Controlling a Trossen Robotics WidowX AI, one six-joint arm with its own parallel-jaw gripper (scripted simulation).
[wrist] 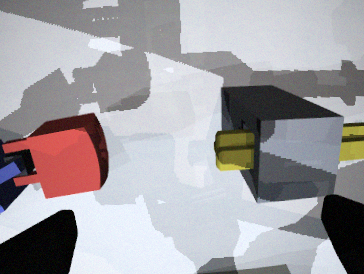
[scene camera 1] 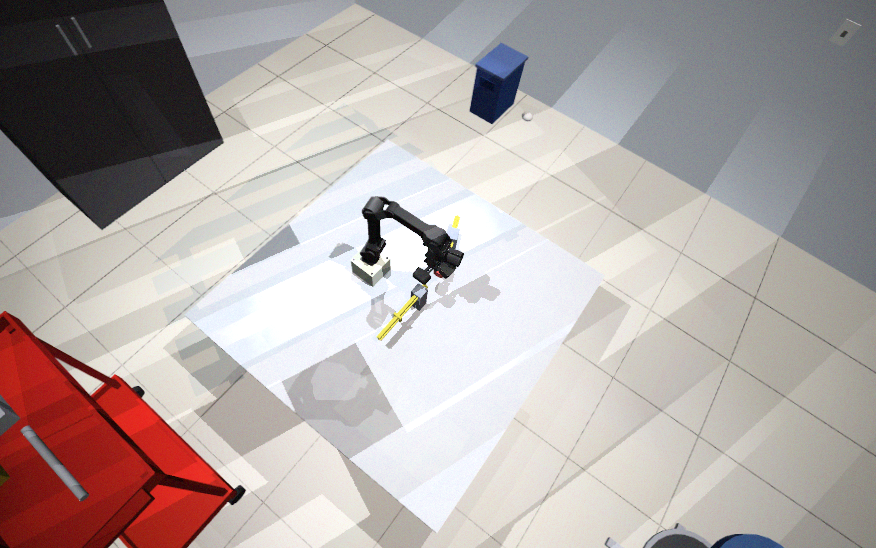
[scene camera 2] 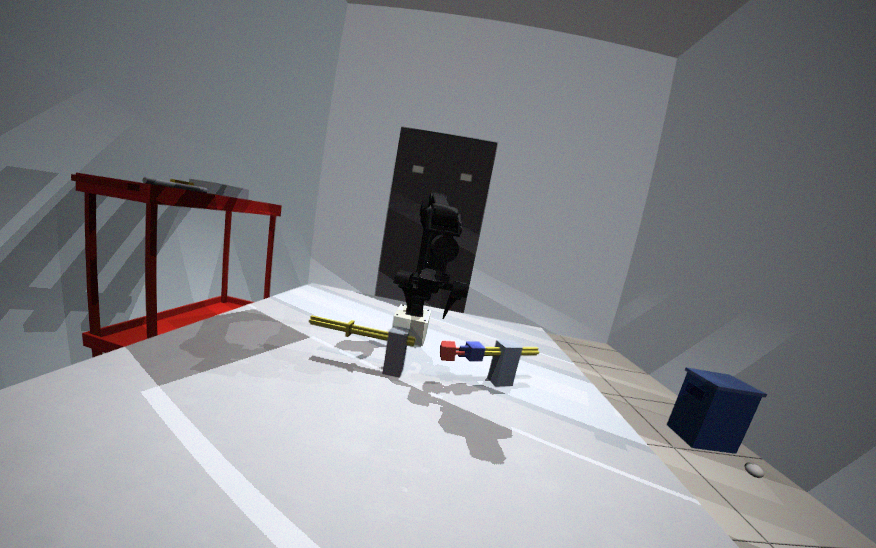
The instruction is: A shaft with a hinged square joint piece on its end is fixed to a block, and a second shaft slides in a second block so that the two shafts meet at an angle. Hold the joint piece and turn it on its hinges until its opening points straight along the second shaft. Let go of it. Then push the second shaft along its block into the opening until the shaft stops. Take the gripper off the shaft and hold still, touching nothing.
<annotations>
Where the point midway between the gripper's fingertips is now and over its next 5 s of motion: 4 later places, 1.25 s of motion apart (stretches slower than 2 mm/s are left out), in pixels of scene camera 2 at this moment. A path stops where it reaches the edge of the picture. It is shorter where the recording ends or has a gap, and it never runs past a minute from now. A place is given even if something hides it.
My gripper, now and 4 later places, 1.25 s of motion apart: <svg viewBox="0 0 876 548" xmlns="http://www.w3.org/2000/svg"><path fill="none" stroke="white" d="M425 315L423 320L420 348L443 361L441 361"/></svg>
</annotations>
